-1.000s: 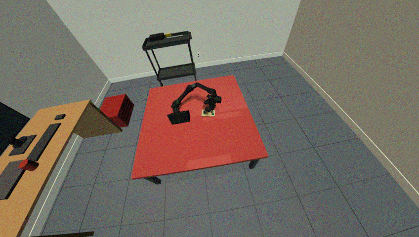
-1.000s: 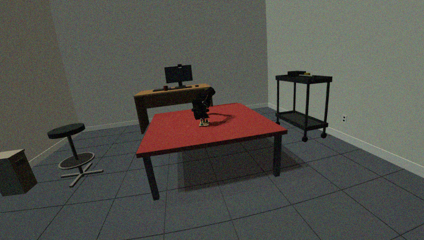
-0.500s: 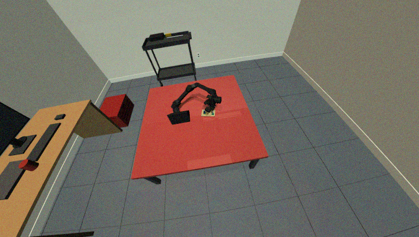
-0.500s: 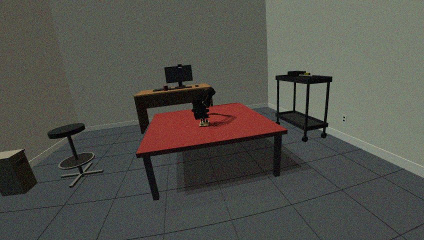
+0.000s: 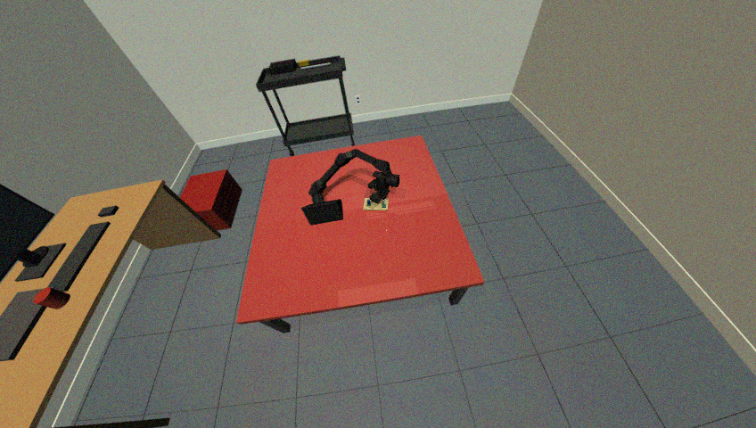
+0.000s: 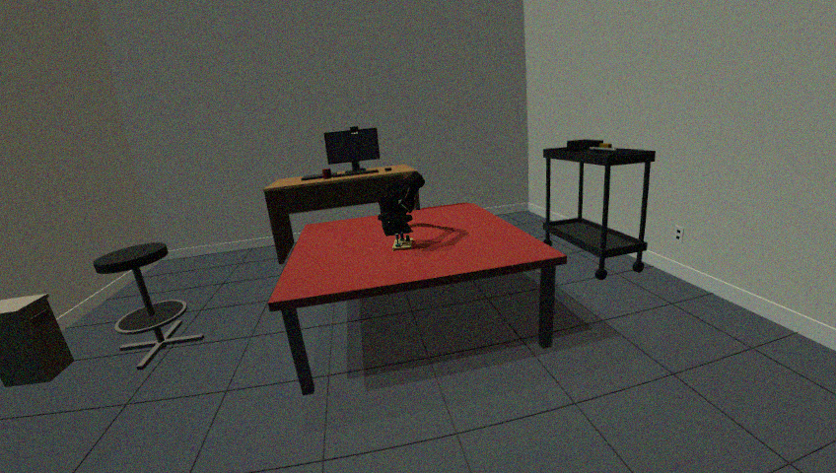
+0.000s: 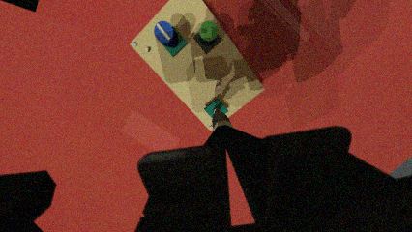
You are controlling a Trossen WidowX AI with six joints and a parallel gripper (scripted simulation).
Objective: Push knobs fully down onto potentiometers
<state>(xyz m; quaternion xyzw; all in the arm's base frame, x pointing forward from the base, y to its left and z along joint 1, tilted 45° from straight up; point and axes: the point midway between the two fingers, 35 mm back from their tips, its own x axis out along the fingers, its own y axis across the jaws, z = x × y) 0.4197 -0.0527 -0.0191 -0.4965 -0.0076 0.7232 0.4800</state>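
Now: the blue knob 9 cm behind my gripper tip, 3 cm to the left of it and 4 cm below it. From my gripper tip the other things lie so: grey knob (1 cm below).
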